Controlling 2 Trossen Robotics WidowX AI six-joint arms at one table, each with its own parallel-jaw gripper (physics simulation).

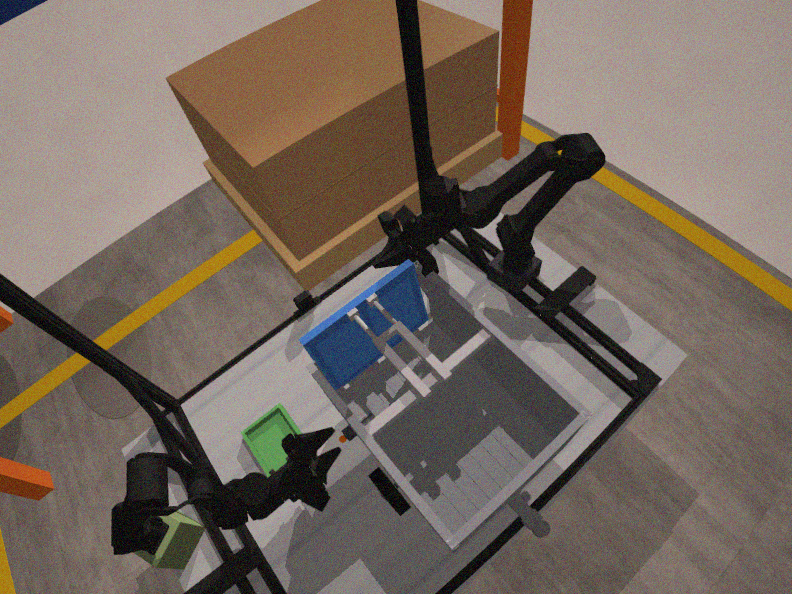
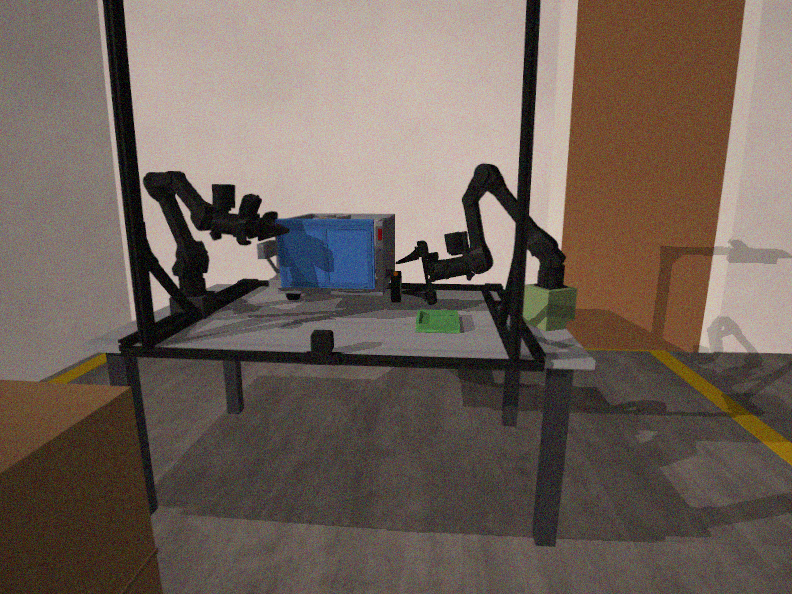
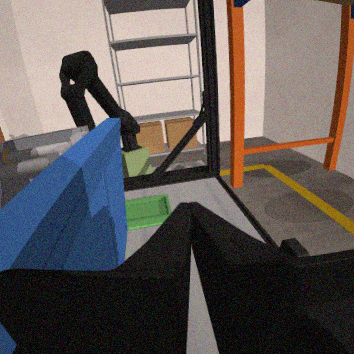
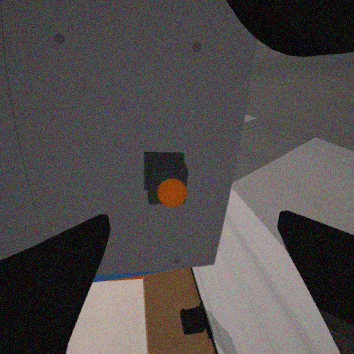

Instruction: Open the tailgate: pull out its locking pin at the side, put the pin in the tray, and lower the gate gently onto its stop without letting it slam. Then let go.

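Places are measured from the left arm's base along level axes (x ahead, y left, z up), in millimetres.
Pixels of known places: left gripper, fingertip midpoint: (image 1: 373,266) (image 2: 288,230) (image 3: 187,210); right gripper, fingertip midpoint: (image 1: 337,439) (image 2: 398,278) (image 4: 194,221); left arm's base, link origin: (image 1: 515,262) (image 2: 192,294); right arm's base, link origin: (image 1: 150,533) (image 2: 550,286) (image 3: 130,148).
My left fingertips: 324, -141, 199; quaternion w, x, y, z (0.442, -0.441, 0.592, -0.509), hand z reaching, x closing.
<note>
For each thing: its top centre in the pictures, then the offset to it from my left fingertips, as dx, dy, dz. "spot": a spot on its surface instead. Level surfaces: height alone.
- locking pin's round orange head, top centre: (image 4: 157,192) (image 1: 342,438) (image 2: 395,271) +281, +168, -136
- green tray, top centre: (image 1: 276,442) (image 2: 437,316) (image 3: 141,207) +395, +27, -240
- grey bed, surface spot: (image 1: 518,364) spot: -21, +352, -7
- table, surface height: dz -262
- small black block, surface spot: (image 2: 321,341) (image 4: 189,323) (image 1: 301,297) spot: +107, -227, -226
The blue tailgate (image 1: 339,358) (image 2: 351,258) (image 3: 107,200) stands upright at the end of the grey truck bed. The locking pin's round orange head (image 1: 342,439) (image 2: 395,273) (image 4: 172,193) sticks out of a dark block on the bed's side. The green tray (image 1: 261,418) (image 2: 438,329) (image 3: 147,225) lies on the table and looks empty. My left gripper (image 1: 378,262) (image 2: 285,228) (image 3: 187,210) is shut and empty, near the gate's top edge, on its outer side; contact cannot be told. My right gripper (image 1: 335,441) (image 4: 194,221) is open and empty, facing the pin, with its fingers on either side of the head's line.
The grey bed (image 1: 518,364) with white bars inside stands on the table (image 2: 383,338). A black frame (image 2: 409,362) runs round the table and has uprights. A small black block (image 1: 305,301) (image 2: 321,341) (image 4: 193,320) sits on its edge. A green block (image 1: 175,543) (image 2: 550,306) (image 3: 136,161) is at my right arm's base.
</note>
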